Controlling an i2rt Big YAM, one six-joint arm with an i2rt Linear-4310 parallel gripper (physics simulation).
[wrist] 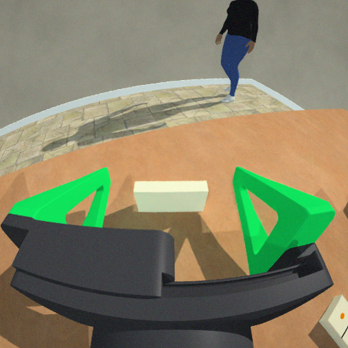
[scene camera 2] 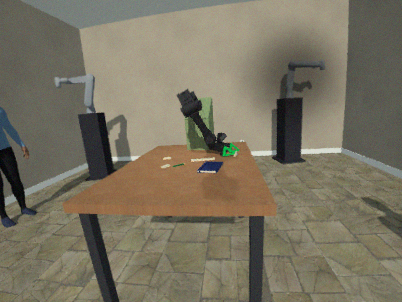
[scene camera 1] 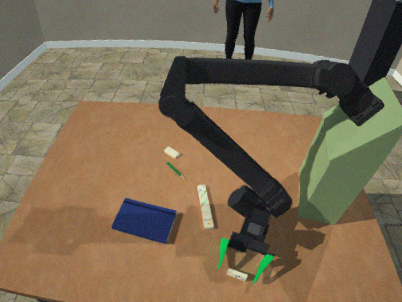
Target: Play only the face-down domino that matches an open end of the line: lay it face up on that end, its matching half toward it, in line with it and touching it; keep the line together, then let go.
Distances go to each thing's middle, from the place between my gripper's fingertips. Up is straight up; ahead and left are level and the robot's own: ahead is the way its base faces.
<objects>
Right now the blue book [scene camera 1: 148,221] is 22 cm ahead of my hand, 21 cm to the right of it and 2 cm below it.
</objects>
